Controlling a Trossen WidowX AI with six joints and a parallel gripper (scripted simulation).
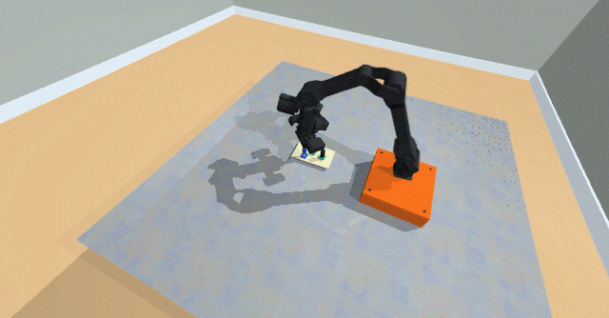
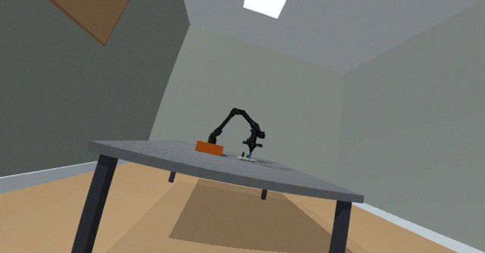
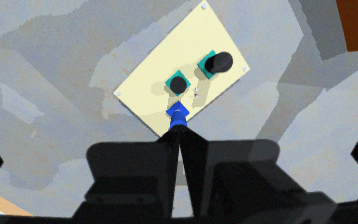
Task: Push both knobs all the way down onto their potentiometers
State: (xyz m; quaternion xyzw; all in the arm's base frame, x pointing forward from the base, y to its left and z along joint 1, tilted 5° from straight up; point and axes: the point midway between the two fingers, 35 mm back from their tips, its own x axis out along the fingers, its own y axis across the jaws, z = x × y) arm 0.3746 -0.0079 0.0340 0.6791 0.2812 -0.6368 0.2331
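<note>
The blue knob is 20 mm below my gripper tip. Round my gripper tip: black knob: 70 mm behind, 20 mm below, 10 mm to the right.
</note>
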